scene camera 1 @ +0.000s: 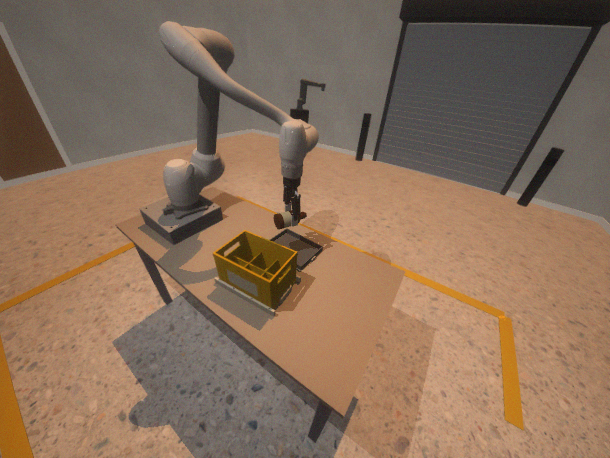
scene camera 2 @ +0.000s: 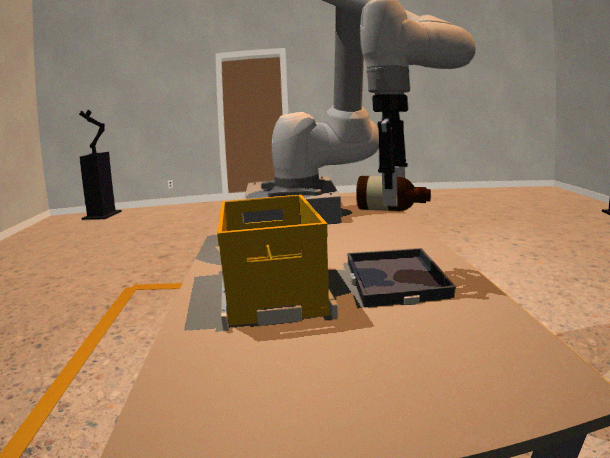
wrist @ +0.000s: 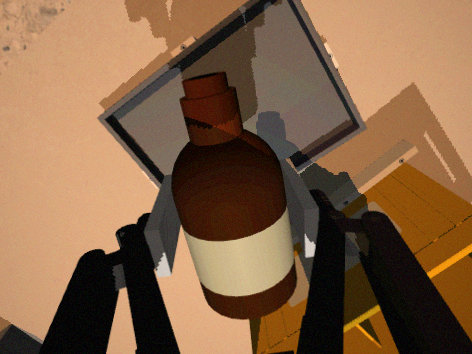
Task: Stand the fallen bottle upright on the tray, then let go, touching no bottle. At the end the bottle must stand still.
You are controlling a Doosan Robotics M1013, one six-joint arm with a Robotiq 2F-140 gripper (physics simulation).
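Where they show: gripper, fingertip midpoint: (scene camera 1: 291, 221) (scene camera 2: 394, 201) (wrist: 230, 185); arm's base at its link origin: (scene camera 1: 187, 207) (scene camera 2: 297, 189).
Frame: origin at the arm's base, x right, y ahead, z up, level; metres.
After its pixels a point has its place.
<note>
The brown bottle with a cream label (scene camera 1: 286, 219) @(y 0.596, x -0.256, z 0.113 m) (scene camera 2: 373, 193) @(y 0.602, x -0.256, z 0.097 m) (wrist: 240, 262) @(y 0.570, x -0.276, z 0.128 m) hangs in the air, lying about level. Its neck points right in scene camera 2 and up the picture in the wrist view. My gripper (scene camera 1: 295, 214) @(y 0.576, x -0.302, z 0.075 m) (scene camera 2: 393, 192) @(y 0.576, x -0.302, z 0.075 m) (wrist: 230, 185) @(y 0.576, x -0.302, z 0.075 m) points down and is shut on the bottle's body, one pad on each side. The dark square tray (scene camera 1: 319, 251) @(y 0.702, x -0.393, z -0.087 m) (scene camera 2: 434, 294) @(y 0.705, x -0.379, z -0.085 m) (wrist: 310, 85) @(y 0.689, x -0.307, z -0.092 m) lies on the table, well below the bottle; no bottle shows standing in it. The bottle hides part of the tray in the wrist view.
A yellow crate with dividers (scene camera 1: 281, 287) @(y 0.799, x -0.063, z -0.022 m) (scene camera 2: 275, 282) @(y 0.792, x -0.083, z -0.020 m) (wrist: 430, 200) @(y 0.745, x -0.167, z 0.009 m) stands close beside the tray, between low pale holders, and rises well above the tray's rim. The robot's base (scene camera 1: 180, 225) @(y 0.146, x 0.092, z -0.012 m) (scene camera 2: 325, 209) @(y 0.114, x -0.107, z -0.048 m) is at the table's far end. Small pale blocks sit against the tray's sides.
</note>
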